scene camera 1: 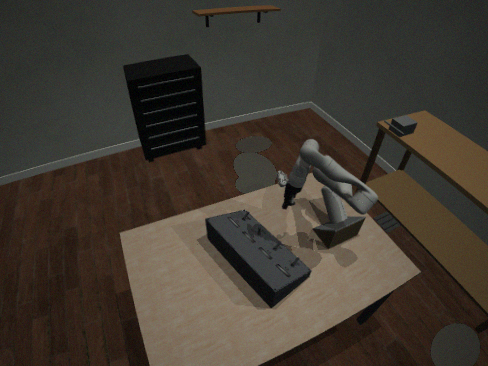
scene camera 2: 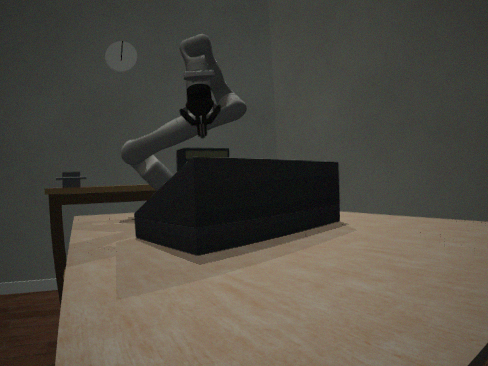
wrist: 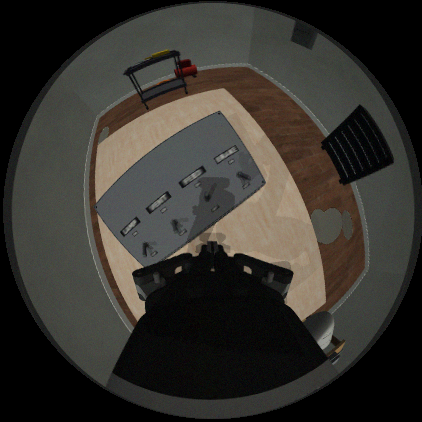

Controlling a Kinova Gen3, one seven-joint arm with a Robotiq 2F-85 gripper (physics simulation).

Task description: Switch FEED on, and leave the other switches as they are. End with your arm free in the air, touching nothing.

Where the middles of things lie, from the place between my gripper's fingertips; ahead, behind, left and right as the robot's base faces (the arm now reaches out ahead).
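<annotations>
Taking the grey switch panel [scene camera 2: 211, 204] as my reference, I see that my hand is 7 cm to the right of it and 15 cm short of it, and that it is 18 cm above the panel.
</annotations>
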